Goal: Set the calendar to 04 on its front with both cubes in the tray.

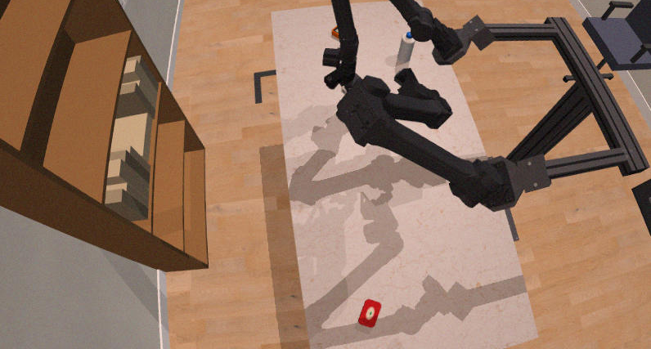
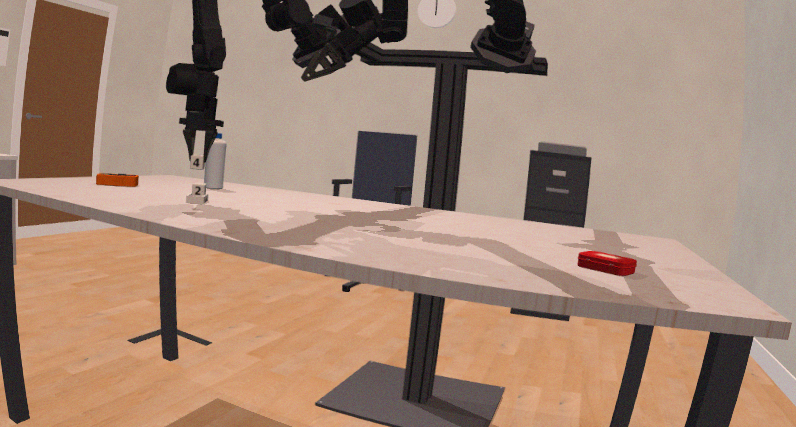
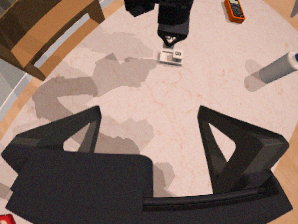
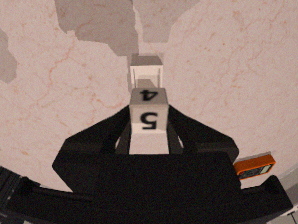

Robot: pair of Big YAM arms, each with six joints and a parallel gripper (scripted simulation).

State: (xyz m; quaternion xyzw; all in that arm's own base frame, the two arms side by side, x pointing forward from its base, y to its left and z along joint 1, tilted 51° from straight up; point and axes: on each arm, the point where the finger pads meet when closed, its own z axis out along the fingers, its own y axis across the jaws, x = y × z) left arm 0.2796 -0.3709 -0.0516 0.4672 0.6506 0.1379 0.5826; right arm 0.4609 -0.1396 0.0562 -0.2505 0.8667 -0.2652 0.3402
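The white calendar tray lies 90 mm below my right hand, 20 mm behind it and 10 mm to the right of it. The rest, counted from my right hand: red tin: 890 mm to the left, 90 mm below, 30 mm ahead; white bottle: 320 mm behind, 250 mm to the right, 20 mm below; white cube: 10 mm below.
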